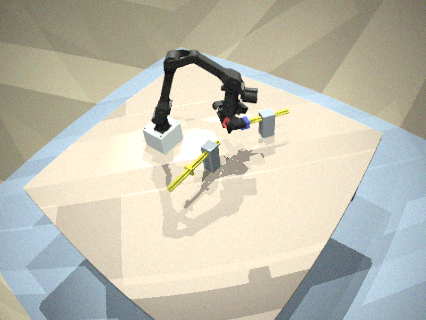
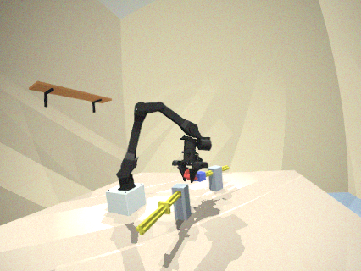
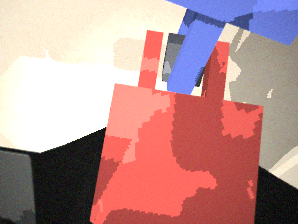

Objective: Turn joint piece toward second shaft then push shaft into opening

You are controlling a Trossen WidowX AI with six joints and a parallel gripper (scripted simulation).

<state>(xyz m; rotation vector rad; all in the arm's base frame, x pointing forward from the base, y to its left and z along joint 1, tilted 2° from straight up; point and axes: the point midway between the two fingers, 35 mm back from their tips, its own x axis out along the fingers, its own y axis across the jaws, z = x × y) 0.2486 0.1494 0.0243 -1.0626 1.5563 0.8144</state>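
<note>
Now: the red joint piece 3 cm above my gripper tip, 2 cm to the left of it and 1 cm ahead of it.
</note>
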